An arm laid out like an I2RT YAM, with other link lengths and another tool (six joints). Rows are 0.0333 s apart.
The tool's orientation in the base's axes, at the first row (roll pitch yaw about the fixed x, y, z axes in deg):
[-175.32 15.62 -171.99]
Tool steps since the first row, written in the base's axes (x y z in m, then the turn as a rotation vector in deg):
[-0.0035 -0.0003 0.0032 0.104 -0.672 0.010]
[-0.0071 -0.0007 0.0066 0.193 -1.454 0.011]
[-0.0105 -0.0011 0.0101 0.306 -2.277 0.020]
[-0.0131 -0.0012 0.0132 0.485 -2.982 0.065]
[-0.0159 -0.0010 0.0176 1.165 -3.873 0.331]
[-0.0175 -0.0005 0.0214 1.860 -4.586 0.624]
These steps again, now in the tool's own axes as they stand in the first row. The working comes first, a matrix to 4 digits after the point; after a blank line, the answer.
The tool's axes in the first row as the columns of a matrix, in the base's axes (used below as rounded here):
[-0.9537 -0.1171 0.2771]
[-0.1342 0.9900 -0.0434]
[-0.2693 -0.0786 -0.9599]

[0.0025 -0.0001 -0.0040 -0.012 -0.678 0.048]
[0.0051 -0.0004 -0.0083 0.008 -1.463 0.106]
[0.0074 -0.0007 -0.0126 0.008 -2.292 0.164]
[0.0091 -0.0007 -0.0162 -0.080 -3.014 0.201]
[0.0106 -0.0005 -0.0213 -0.680 -3.997 0.173]
[0.0110 -0.0001 -0.0254 -1.326 -4.807 0.115]

